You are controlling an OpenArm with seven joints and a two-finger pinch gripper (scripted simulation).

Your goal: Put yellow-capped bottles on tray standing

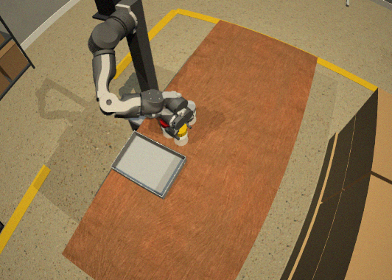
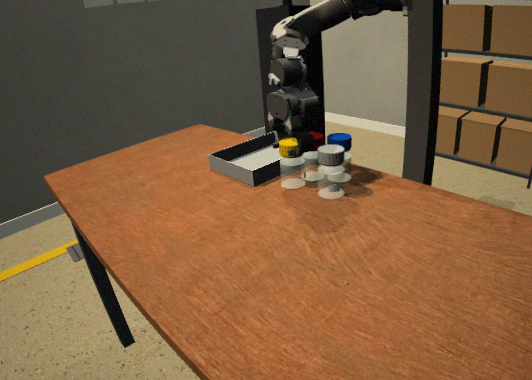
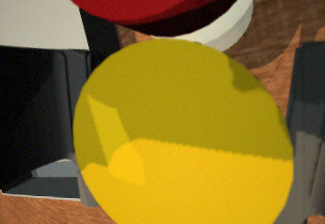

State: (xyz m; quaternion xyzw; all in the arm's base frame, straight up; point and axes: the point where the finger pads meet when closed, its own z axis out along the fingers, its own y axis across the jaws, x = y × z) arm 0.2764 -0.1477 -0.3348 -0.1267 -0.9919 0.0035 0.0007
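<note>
Right now my hand is 50 mm above the yellow-capped bottle. Round my hand: blue-capped bottle (90 mm behind, 60 mm to the left, 50 mm below); then red-capped bottle (60 mm behind, 10 mm to the left, 50 mm below); then grey-capped bottle (20 mm behind, 100 mm to the left, 50 mm below).
</note>
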